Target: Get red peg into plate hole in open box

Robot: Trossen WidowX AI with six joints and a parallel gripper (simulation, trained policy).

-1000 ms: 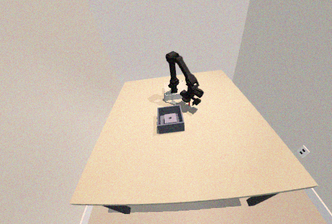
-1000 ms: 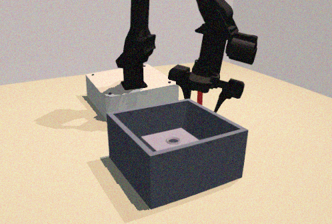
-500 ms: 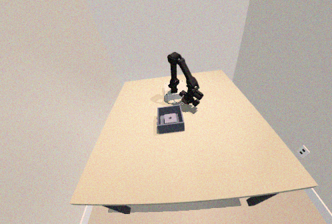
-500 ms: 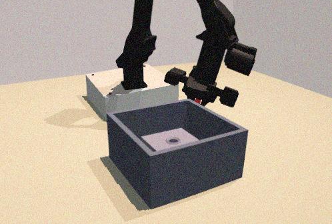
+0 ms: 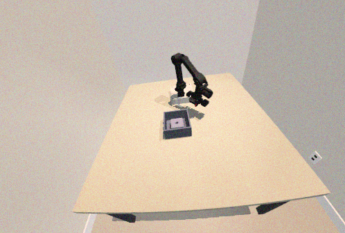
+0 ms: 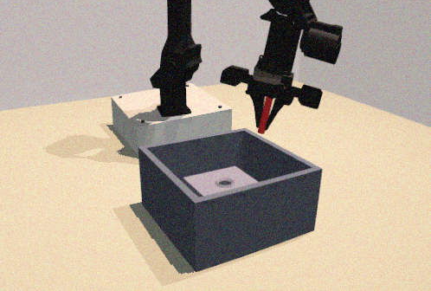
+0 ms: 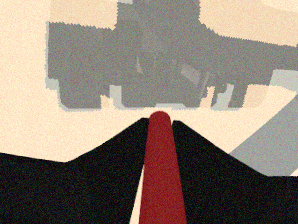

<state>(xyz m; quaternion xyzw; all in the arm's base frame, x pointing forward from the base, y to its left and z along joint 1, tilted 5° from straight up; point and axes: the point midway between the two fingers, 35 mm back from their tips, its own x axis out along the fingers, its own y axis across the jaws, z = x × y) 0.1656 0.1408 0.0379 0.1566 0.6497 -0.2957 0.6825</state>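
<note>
The pale plate is 180 mm ahead of my gripper tip, 140 mm to the right of it and 20 mm below it. From my gripper tip the other things lie so: red peg (30 mm above, 10 mm to the left); dark box (180 mm ahead, 140 mm to the right, 40 mm below).
</note>
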